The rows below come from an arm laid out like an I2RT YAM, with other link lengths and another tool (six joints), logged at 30 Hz.
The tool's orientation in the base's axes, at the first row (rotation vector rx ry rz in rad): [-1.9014 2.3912 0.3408]
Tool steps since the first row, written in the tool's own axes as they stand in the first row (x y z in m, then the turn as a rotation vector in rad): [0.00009 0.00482 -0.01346 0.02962 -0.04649 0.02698]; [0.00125 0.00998 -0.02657 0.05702 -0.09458 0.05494]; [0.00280 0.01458 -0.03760 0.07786 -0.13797 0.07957]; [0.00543 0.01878 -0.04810 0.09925 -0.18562 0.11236]
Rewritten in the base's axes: [-0.00355 -0.00195 0.01371 0.03584 -0.03229 -0.03794]; [-0.00772 -0.00477 0.02692 0.07367 -0.06259 -0.07662]; [-0.01160 -0.00764 0.03796 0.10876 -0.08635 -0.11020]; [-0.01540 -0.01151 0.04823 0.14716 -0.10979 -0.15238]
